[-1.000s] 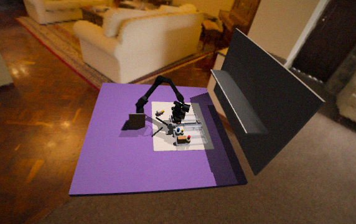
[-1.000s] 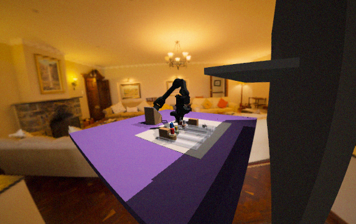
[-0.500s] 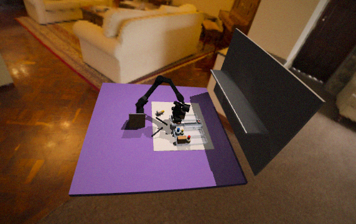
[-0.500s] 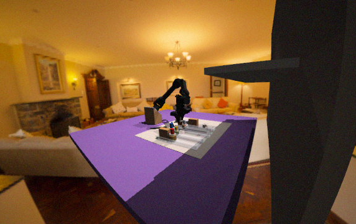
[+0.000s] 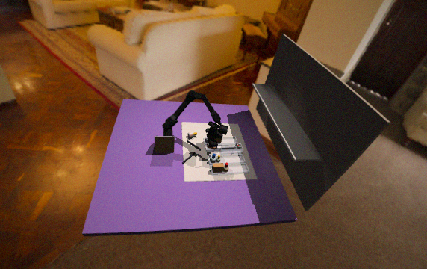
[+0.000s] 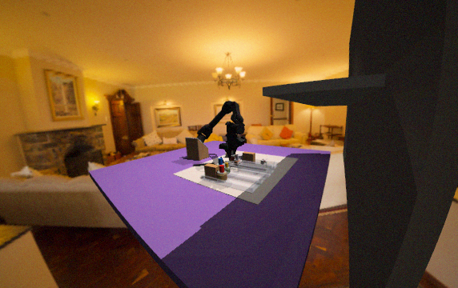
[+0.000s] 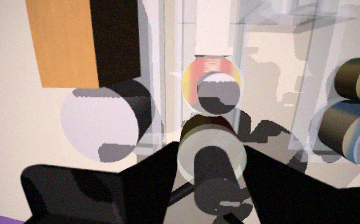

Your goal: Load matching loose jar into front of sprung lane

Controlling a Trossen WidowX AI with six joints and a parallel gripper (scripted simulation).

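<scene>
Now: the pale grey cylinder 10 mm ahead of my gripper tip, 80 mm to the left of it and 30 mm below it.
</scene>
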